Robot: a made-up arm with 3 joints. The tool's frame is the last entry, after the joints.
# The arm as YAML. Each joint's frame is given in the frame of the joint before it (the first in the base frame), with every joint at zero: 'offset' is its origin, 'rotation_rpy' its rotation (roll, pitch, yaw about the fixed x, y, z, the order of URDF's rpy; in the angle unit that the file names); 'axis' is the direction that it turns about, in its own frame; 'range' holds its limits. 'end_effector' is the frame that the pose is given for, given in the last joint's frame.
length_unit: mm
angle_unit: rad
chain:
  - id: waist
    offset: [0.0, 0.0, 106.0]
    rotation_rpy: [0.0, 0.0, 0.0]
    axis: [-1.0, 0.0, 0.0]
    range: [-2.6, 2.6]
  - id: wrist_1
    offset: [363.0, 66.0, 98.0]
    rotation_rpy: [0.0, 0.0, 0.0]
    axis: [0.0, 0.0, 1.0]
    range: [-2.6, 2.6]
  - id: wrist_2
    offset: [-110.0, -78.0, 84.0]
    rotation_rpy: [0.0, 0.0, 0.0]
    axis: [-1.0, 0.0, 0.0]
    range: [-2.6, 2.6]
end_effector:
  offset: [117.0, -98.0, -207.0]
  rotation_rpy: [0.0, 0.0, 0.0]
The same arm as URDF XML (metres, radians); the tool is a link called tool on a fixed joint. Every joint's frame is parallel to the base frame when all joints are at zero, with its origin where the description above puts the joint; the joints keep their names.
<robot name="arm">
<joint name="tool_fixed" type="fixed"><parent link="link3"/><child link="tool"/><origin xyz="0.117 -0.098 -0.207"/></joint>
<joint name="wrist_2" type="revolute"><parent link="link2"/><child link="link3"/><origin xyz="-0.11 -0.078 0.084"/><axis xyz="-1 0 0"/><limit lower="-2.6" upper="2.6"/></joint>
<joint name="wrist_1" type="revolute"><parent link="link1"/><child link="link2"/><origin xyz="0.363 0.066 0.098"/><axis xyz="0 0 1"/><limit lower="-2.6" upper="2.6"/></joint>
<joint name="waist" type="revolute"><parent link="base"/><child link="link1"/><origin xyz="0 0 0.106"/><axis xyz="-1 0 0"/><limit lower="-2.6" upper="2.6"/></joint>
<link name="base"/>
<link name="link1"/>
<link name="link2"/>
<link name="link3"/>
<link name="tool"/>
</robot>

